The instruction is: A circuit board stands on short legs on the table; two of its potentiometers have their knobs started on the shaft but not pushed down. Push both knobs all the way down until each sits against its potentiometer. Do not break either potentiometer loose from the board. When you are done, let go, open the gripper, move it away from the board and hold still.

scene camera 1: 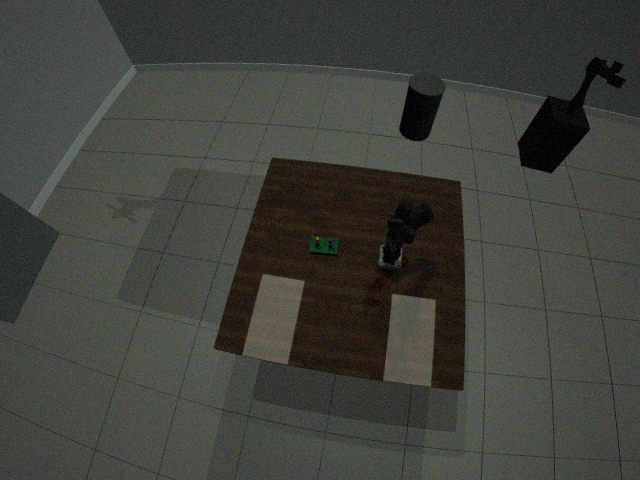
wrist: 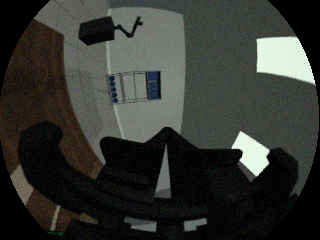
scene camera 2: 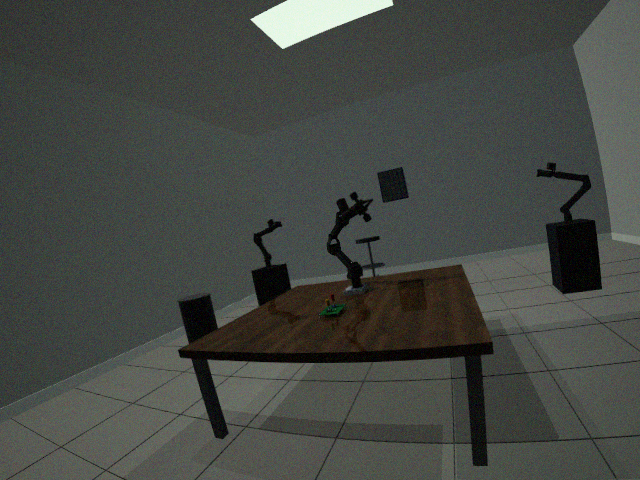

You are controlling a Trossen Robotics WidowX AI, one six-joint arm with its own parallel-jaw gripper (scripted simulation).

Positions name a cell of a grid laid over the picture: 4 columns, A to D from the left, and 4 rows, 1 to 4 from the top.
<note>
My gripper (scene camera 1: C3) is shut, holding nothing.
My gripper shows as well in the wrist view (wrist: C3).
</note>
